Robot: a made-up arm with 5 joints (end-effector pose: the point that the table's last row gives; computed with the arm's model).
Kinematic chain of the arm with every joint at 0, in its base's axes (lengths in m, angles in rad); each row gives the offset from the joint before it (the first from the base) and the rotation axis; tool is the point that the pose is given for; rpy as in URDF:
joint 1: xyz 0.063 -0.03 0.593 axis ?
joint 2: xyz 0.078 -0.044 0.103 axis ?
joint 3: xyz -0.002 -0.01 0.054 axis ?
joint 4: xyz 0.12 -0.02 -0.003 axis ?
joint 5: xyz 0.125 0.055 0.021 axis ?
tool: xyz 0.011 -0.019 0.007 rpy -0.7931 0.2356 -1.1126
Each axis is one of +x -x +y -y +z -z.
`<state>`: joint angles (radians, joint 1 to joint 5).
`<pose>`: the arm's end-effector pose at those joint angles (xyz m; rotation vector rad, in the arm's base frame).
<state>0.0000 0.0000 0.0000 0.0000 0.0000</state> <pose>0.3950 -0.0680 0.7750 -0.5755 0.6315 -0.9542</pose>
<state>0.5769 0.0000 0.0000 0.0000 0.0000</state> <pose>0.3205 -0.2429 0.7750 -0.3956 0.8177 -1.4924</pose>
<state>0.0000 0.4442 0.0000 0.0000 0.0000</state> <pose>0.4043 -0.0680 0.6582 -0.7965 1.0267 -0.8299</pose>
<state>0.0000 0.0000 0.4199 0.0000 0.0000</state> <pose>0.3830 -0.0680 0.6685 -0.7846 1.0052 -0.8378</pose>
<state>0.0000 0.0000 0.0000 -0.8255 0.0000</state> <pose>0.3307 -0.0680 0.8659 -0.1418 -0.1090 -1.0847</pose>
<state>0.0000 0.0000 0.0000 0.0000 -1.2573</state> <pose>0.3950 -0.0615 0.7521 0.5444 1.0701 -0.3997</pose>
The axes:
joint 1: -z
joint 2: +y
joint 3: +y
joint 4: +y
joint 5: -x

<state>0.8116 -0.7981 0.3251 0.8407 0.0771</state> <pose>0.2311 -0.2615 0.7628 -0.4383 1.2804 -1.5605</pose>
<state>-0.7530 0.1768 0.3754 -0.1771 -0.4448</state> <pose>0.3230 0.1600 0.6520 -0.7186 0.9382 -0.0957</pose>
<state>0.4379 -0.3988 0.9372 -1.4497 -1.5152</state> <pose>0.2672 -0.1555 0.7898 0.8096 0.0935 -0.3147</pose>
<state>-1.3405 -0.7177 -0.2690 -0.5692 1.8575</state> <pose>0.0867 0.0409 0.9704 0.0538 -0.8793 -1.5703</pose>
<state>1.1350 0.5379 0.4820 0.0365 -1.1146</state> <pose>0.1326 -0.2593 0.5246 1.3621 1.8429 -1.3584</pose>
